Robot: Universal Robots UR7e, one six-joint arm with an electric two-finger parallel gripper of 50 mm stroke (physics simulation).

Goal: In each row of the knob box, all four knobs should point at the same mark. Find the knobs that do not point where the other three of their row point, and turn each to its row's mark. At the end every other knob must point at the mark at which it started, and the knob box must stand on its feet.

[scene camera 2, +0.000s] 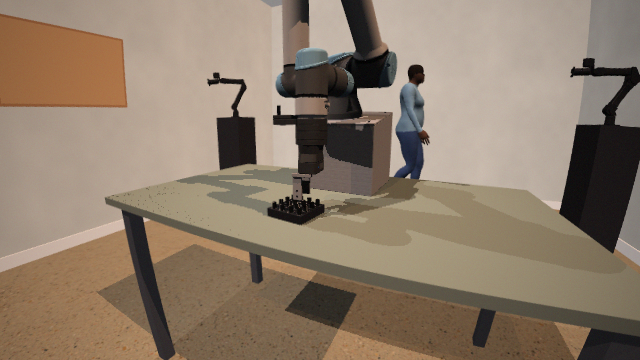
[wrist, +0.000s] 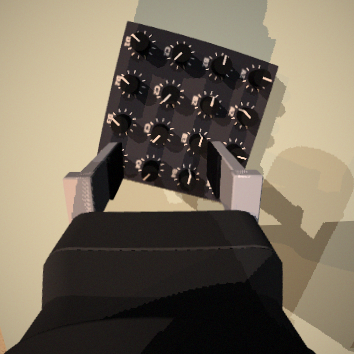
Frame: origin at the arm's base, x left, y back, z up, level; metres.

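Seen in the pictures: gripper, fingertip midpoint: (scene camera 2: 302, 196) (wrist: 164, 159); arm's base at its link origin: (scene camera 2: 342, 116).
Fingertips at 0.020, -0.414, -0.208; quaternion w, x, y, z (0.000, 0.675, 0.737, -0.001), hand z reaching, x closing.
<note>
Pixels of each thing's top centre, then the offset from my fingertips to it, as dx, dy, dz. Level surfaces: height alone.
- black knob box at its top centre: (wrist: 185, 120) (scene camera 2: 296, 200) -0.022, +0.011, -0.017
- top knob at its top centre: (wrist: 262, 77) -0.054, +0.058, -0.017
- third knob at its top centre: (wrist: 237, 155) -0.002, +0.048, -0.017
- second knob at its top centre: (wrist: 249, 117) -0.028, +0.053, -0.017
- table at its surface level: dz -0.055
The black knob box (scene camera 2: 287, 215) (wrist: 150, 70) stands upright on the table. In the wrist view, its leftmost line shows three knobs pointing upper left; its fourth knob is mostly hidden behind the left finger. The second line's knobs, such as one knob (wrist: 171, 94), point lower left. The third line's knobs, such as one knob (wrist: 209, 105), point roughly up. In the rightmost line, the top knob (wrist: 259, 78) and third knob (wrist: 237, 151) point right, while the second knob (wrist: 244, 116) points upper left; the fourth is mostly hidden. My gripper (scene camera 2: 301, 196) (wrist: 164, 159) is open and empty, low over the box's edge.
The table (scene camera 2: 450, 250) carries the robot's pedestal (scene camera 2: 355, 175) behind the box. A person (scene camera 2: 411, 112) stands behind the table. Two black stands (scene camera 2: 236, 142) (scene camera 2: 595, 185) with small arms stand beyond the table at left and right.
</note>
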